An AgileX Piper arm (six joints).
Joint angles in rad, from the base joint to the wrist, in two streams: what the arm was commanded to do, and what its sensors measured. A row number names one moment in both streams.
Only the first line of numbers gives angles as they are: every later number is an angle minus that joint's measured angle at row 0.
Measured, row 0: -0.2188, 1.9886, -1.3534, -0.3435, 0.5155, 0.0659
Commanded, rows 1 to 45: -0.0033, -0.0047, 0.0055, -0.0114, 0.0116, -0.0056; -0.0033, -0.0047, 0.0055, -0.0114, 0.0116, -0.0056; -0.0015, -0.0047, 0.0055, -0.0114, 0.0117, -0.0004; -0.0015, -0.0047, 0.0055, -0.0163, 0.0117, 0.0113; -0.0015, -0.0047, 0.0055, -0.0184, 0.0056, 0.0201; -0.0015, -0.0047, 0.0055, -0.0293, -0.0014, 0.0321; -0.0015, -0.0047, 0.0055, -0.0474, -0.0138, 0.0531; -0.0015, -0.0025, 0.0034, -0.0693, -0.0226, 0.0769; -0.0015, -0.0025, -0.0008, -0.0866, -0.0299, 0.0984; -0.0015, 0.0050, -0.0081, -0.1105, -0.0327, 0.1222; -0.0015, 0.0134, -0.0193, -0.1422, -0.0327, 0.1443; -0.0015, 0.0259, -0.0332, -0.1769, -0.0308, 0.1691; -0.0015, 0.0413, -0.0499, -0.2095, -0.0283, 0.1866; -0.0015, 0.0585, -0.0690, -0.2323, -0.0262, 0.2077; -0.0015, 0.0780, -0.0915, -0.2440, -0.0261, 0.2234; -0.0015, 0.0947, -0.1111, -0.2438, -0.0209, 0.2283; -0.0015, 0.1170, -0.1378, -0.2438, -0.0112, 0.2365; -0.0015, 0.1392, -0.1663, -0.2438, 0.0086, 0.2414; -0.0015, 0.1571, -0.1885, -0.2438, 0.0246, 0.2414; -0.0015, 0.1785, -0.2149, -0.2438, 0.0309, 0.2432; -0.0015, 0.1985, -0.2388, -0.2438, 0.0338, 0.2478; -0.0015, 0.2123, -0.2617, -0.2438, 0.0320, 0.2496; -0.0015, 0.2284, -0.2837, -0.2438, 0.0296, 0.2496; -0.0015, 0.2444, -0.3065, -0.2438, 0.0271, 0.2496; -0.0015, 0.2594, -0.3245, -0.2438, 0.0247, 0.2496; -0.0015, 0.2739, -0.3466, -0.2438, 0.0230, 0.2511; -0.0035, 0.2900, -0.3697, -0.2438, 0.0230, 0.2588; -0.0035, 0.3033, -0.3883, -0.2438, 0.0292, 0.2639; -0.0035, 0.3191, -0.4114, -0.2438, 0.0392, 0.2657; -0.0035, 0.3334, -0.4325, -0.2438, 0.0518, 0.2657; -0.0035, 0.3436, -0.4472, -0.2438, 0.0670, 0.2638; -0.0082, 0.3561, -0.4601, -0.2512, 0.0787, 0.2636; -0.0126, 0.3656, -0.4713, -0.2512, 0.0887, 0.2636; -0.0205, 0.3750, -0.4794, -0.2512, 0.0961, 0.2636; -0.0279, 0.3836, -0.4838, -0.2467, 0.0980, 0.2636; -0.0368, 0.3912, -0.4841, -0.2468, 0.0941, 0.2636; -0.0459, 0.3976, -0.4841, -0.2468, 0.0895, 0.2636; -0.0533, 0.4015, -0.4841, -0.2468, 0.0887, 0.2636; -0.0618, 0.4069, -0.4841, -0.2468, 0.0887, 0.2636; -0.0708, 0.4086, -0.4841, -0.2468, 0.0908, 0.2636; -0.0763, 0.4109, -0.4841, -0.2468, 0.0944, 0.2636; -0.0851, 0.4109, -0.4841, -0.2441, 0.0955, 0.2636; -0.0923, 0.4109, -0.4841, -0.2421, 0.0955, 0.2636; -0.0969, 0.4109, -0.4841, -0.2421, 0.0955, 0.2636; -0.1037, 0.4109, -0.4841, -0.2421, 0.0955, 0.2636
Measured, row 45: -0.0772, 0.4145, -0.4778, -0.2412, 0.0923, 0.2596
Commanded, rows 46 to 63: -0.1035, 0.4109, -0.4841, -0.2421, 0.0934, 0.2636; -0.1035, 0.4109, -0.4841, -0.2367, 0.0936, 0.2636; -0.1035, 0.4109, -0.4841, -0.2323, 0.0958, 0.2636; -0.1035, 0.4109, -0.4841, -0.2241, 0.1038, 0.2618; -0.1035, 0.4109, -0.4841, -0.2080, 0.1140, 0.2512; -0.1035, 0.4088, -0.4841, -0.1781, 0.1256, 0.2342; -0.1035, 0.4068, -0.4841, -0.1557, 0.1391, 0.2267; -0.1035, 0.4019, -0.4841, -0.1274, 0.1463, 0.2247; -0.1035, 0.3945, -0.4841, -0.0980, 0.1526, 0.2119; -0.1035, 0.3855, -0.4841, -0.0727, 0.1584, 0.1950; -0.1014, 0.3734, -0.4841, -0.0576, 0.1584, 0.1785; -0.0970, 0.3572, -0.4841, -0.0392, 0.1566, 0.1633; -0.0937, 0.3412, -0.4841, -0.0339, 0.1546, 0.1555; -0.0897, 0.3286, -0.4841, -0.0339, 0.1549, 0.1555; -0.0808, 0.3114, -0.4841, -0.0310, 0.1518, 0.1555; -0.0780, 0.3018, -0.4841, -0.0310, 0.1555, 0.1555; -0.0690, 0.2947, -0.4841, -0.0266, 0.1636, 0.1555; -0.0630, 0.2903, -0.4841, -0.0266, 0.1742, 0.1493
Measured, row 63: -0.0882, 0.3294, -0.4778, -0.0446, 0.1559, 0.1709
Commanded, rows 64 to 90: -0.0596, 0.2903, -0.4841, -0.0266, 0.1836, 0.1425; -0.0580, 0.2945, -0.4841, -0.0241, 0.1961, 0.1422; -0.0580, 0.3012, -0.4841, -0.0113, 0.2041, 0.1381; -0.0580, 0.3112, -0.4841, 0.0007, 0.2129, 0.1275; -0.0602, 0.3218, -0.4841, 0.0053, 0.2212, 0.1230; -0.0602, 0.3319, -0.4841, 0.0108, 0.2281, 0.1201; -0.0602, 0.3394, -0.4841, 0.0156, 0.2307, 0.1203; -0.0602, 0.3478, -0.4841, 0.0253, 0.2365, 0.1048; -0.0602, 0.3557, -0.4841, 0.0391, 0.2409, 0.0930; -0.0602, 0.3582, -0.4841, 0.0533, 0.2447, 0.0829; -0.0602, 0.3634, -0.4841, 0.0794, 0.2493, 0.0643; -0.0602, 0.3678, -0.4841, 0.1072, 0.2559, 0.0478; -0.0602, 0.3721, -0.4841, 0.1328, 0.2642, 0.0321; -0.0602, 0.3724, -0.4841, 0.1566, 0.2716, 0.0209; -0.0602, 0.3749, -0.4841, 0.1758, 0.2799, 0.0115; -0.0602, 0.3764, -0.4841, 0.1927, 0.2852, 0.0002; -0.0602, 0.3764, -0.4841, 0.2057, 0.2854, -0.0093; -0.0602, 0.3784, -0.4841, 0.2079, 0.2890, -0.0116; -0.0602, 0.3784, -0.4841, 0.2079, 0.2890, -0.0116; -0.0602, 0.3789, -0.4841, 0.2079, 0.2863, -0.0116; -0.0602, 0.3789, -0.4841, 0.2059, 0.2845, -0.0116; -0.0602, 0.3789, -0.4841, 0.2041, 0.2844, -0.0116; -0.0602, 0.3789, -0.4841, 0.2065, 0.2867, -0.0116; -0.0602, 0.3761, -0.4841, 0.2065, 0.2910, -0.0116; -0.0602, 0.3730, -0.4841, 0.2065, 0.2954, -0.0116; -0.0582, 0.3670, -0.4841, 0.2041, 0.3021, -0.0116; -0.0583, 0.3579, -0.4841, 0.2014, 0.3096, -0.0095
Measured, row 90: -0.0593, 0.3738, -0.4822, 0.1967, 0.2854, -0.0014
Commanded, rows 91 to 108: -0.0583, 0.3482, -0.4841, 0.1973, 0.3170, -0.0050; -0.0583, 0.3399, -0.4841, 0.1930, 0.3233, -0.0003; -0.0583, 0.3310, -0.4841, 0.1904, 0.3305, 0.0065; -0.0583, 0.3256, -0.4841, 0.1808, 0.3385, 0.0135; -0.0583, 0.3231, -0.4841, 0.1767, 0.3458, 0.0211; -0.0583, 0.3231, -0.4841, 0.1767, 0.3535, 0.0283; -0.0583, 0.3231, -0.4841, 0.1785, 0.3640, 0.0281; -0.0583, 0.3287, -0.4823, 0.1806, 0.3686, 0.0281; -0.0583, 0.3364, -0.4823, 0.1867, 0.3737, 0.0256; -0.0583, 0.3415, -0.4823, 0.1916, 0.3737, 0.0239; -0.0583, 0.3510, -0.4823, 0.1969, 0.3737, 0.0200; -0.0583, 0.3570, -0.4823, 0.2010, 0.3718, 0.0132; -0.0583, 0.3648, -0.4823, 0.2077, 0.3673, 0.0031; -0.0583, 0.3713, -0.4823, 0.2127, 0.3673, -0.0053; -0.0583, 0.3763, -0.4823, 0.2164, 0.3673, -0.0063; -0.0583, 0.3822, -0.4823, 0.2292, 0.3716, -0.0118; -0.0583, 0.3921, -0.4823, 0.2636, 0.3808, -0.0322; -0.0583, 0.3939, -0.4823, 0.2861, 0.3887, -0.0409
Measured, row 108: -0.0593, 0.3799, -0.4822, 0.2233, 0.3629, -0.0030
